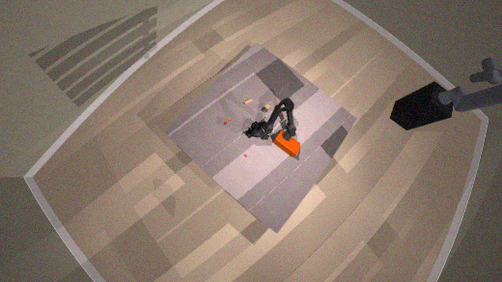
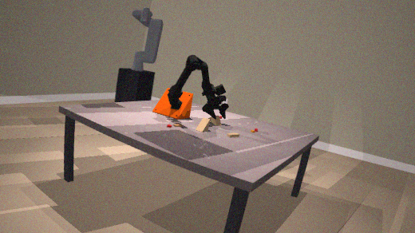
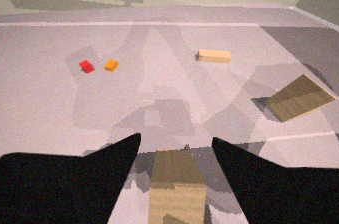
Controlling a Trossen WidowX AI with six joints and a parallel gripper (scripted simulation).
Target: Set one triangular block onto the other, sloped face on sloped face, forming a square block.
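My gripper tip is 30 mm past the tan triangular block, 10 mm to the right of it and 10 mm above it. Round my gripper tip: small flat wooden piece: 160 mm ahead, 180 mm to the right, 40 mm below; then yellow piece: 210 mm ahead, 60 mm to the left, 40 mm below.
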